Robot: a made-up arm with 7 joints.
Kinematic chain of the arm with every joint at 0, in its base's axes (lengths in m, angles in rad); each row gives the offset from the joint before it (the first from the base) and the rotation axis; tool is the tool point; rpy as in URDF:
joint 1: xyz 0 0 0.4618 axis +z
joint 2: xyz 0 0 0 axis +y
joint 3: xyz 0 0 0.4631 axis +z
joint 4: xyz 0.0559 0 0 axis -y
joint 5: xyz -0.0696 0 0.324 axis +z
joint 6: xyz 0 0 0 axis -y
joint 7: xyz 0.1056 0 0 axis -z
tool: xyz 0 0 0 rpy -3.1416 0 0
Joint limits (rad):
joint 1: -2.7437..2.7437
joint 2: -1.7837..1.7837
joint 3: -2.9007..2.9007
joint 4: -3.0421..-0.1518
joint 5: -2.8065..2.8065
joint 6: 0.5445..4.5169
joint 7: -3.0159..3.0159
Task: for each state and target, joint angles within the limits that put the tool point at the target. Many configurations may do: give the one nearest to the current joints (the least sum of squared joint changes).
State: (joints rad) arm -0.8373 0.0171 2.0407 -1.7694 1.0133 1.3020 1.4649
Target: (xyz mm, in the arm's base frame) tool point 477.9 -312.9 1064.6
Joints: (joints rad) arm -1.3444 0.6859 1.7116 -1.0675 1.0230 1.4961 1.4649
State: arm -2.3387 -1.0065 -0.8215 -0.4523 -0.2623 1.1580 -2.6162
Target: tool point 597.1 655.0 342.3
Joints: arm -2.4033 -1.7694 -0.8873 -0.2028 -0.2863 1.3000 -2.6162
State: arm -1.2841 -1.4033 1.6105 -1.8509 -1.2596 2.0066 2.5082
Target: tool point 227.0 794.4 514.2
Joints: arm -1.3520 -1.4225 1.6156 -1.1135 -1.1687 1.9701 2.5082
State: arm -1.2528 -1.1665 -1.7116 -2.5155 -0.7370 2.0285 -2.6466
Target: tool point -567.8 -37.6 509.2
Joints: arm -0.8843 -1.2539 -1.7632 -2.1383 -0.6983 2.0541 -2.6466
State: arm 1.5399 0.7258 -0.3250 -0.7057 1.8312 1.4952 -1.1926
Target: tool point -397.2 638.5 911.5
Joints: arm 2.1399 0.6837 -0.0869 -0.7633 1.8230 1.4086 -1.1926
